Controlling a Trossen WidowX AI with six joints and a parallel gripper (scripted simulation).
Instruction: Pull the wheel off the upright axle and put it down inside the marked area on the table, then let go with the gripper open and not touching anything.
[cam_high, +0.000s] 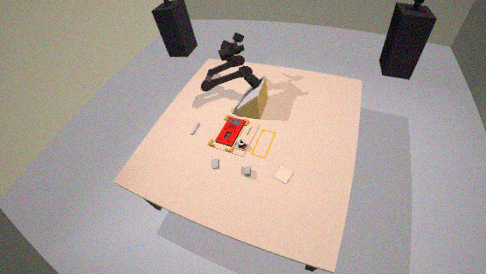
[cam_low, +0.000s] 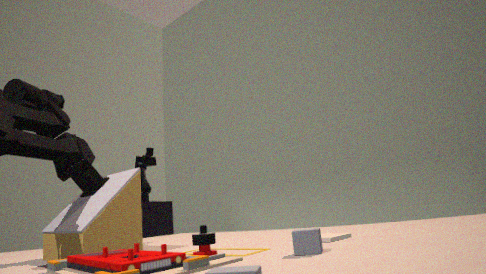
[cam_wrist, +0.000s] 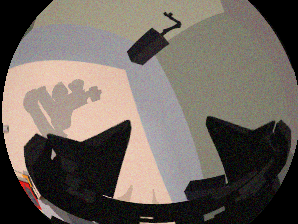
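My gripper tip is now 560 mm short of the black wheel, 210 mm to the right of it and 270 mm above it. From my gripper tip the other things lie so: flat tile 680 mm ahead, 470 mm to the left, 310 mm below; then small bar 490 mm ahead, 140 mm to the right, 300 mm below.
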